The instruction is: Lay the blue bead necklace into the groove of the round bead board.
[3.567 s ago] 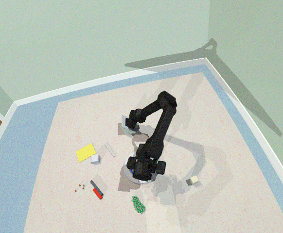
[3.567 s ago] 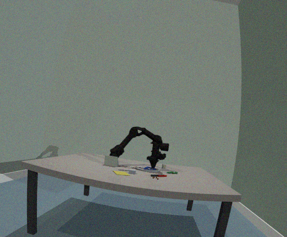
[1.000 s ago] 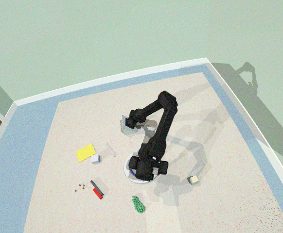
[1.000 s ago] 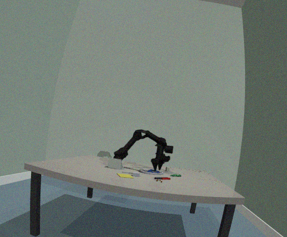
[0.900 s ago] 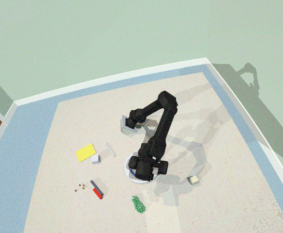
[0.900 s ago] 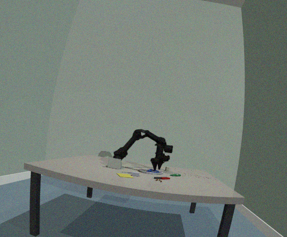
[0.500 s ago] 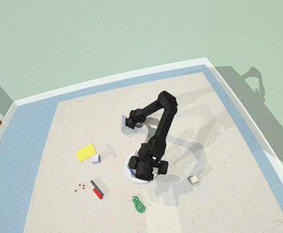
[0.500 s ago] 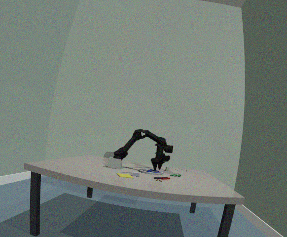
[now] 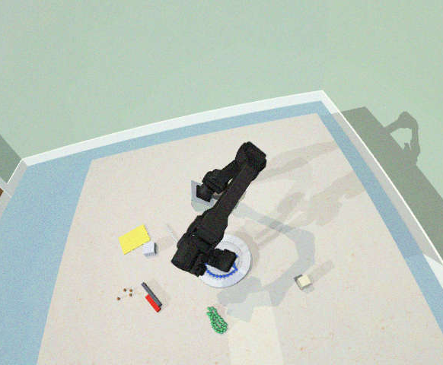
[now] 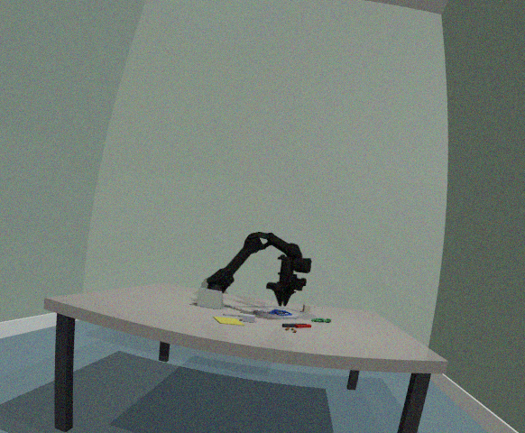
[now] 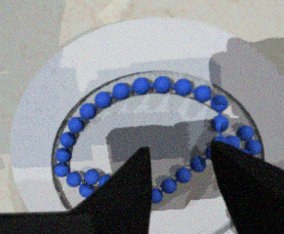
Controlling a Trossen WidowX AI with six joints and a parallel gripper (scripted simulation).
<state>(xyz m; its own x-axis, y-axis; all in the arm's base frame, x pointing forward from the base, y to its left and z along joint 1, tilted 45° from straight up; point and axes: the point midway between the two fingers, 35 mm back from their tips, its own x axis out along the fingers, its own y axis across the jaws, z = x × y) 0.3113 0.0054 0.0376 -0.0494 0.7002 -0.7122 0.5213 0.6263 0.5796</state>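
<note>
Now: the round bead board 40 mm below my gripper tip, 30 mm to the left of it and 30 mm behind it. Round my gripper tip: white cube (240 mm to the right, 100 mm behind, 40 mm below); then grey tool (220 mm to the right, 100 mm ahead, 40 mm below); then stick (160 mm to the right, 160 mm behind, 50 mm below).
</note>
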